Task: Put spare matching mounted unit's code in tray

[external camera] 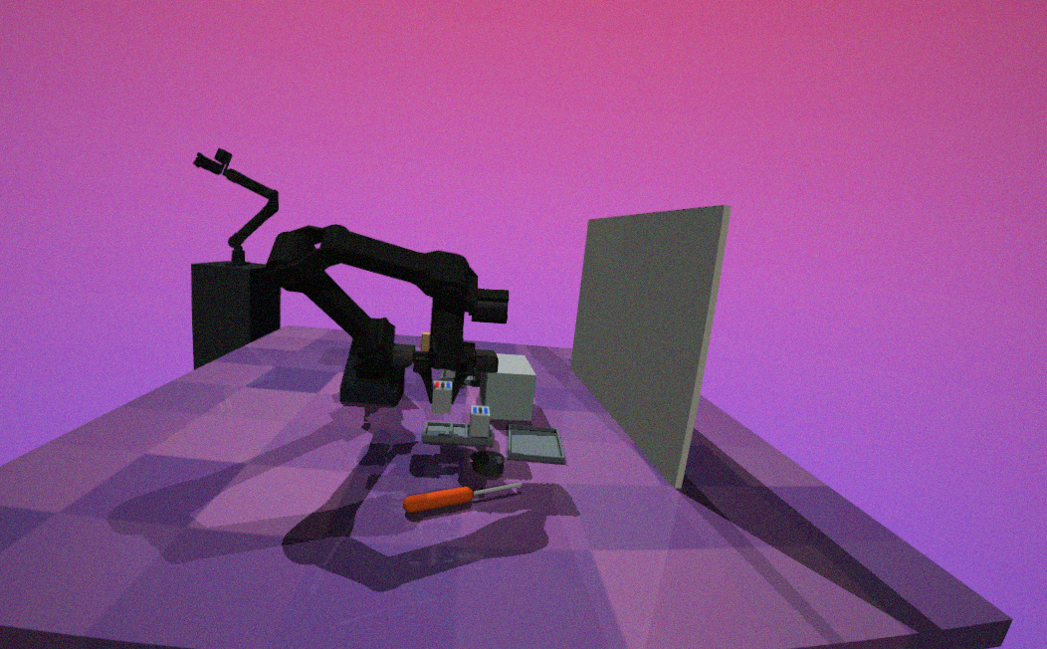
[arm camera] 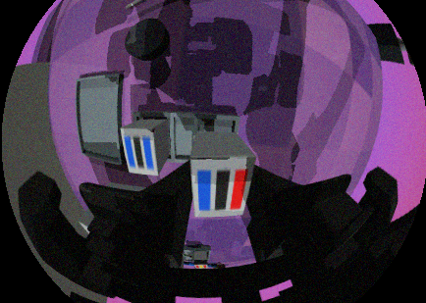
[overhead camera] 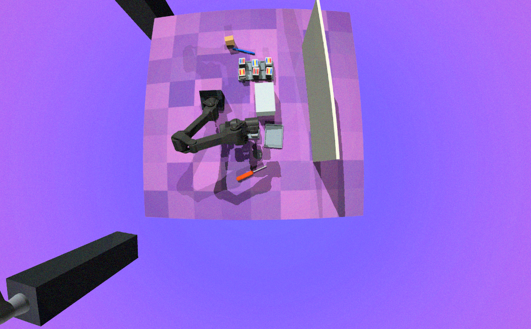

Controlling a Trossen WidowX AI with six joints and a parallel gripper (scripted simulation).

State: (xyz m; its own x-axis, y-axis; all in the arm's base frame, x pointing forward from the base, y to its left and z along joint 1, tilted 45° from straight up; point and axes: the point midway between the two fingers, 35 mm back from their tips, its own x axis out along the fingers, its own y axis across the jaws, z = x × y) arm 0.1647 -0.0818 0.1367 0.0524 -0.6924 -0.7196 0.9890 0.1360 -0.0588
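The grey tray lies 180 mm ahead of my gripper tip, 60 mm below it and 10 mm to the right of it. From my gripper tip the other things lie so: dark puck 110 mm to the right, 100 mm ahead, 50 mm below; then tall grey panel 360 mm ahead, 210 mm to the left, 160 mm above; then low grey rack 50 mm below, 30 mm ahead.
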